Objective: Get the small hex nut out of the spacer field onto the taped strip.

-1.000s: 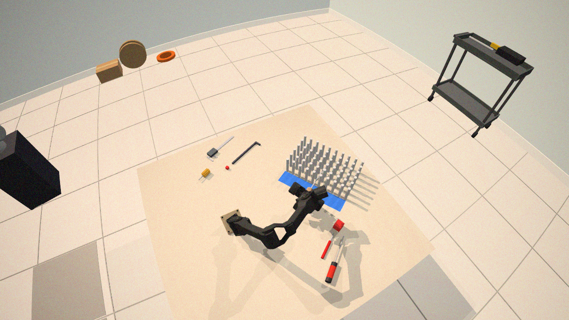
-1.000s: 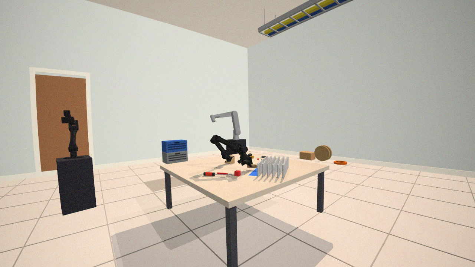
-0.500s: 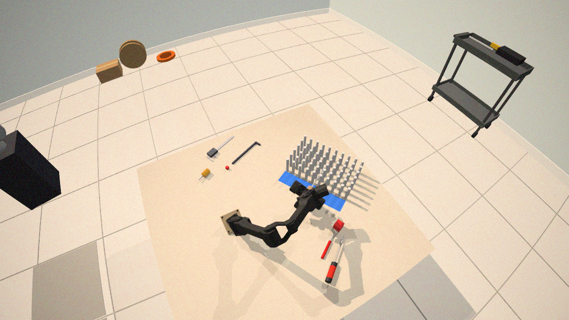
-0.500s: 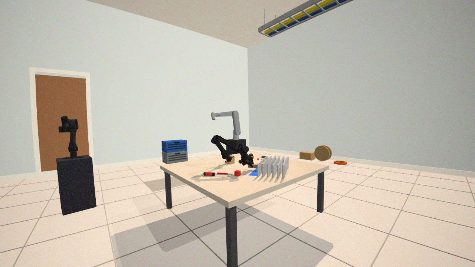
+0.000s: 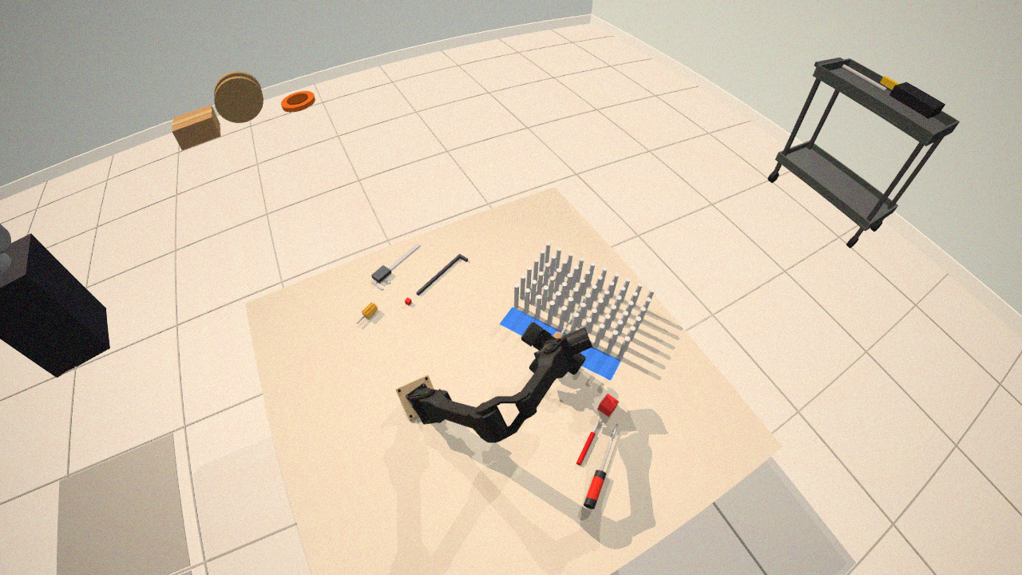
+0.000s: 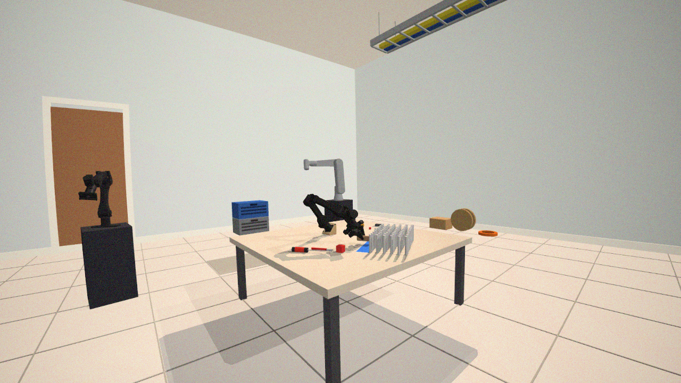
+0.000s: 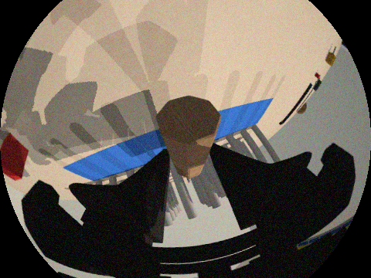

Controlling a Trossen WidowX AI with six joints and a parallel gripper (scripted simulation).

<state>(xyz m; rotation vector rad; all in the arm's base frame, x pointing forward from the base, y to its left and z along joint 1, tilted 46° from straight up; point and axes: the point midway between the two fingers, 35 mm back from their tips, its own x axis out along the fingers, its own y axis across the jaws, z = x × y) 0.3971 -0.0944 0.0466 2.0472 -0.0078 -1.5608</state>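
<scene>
The blue taped strip lies 40 mm ahead of my gripper tip, 20 mm to the left of it and 40 mm below it. Round my gripper tip: thin red tool 80 mm behind, 280 mm to the right, 30 mm below; then hex nut 200 mm ahead, 80 mm to the left, 30 mm below; then wooden-handled tool 100 mm ahead, 40 mm to the left, 10 mm below.
</scene>
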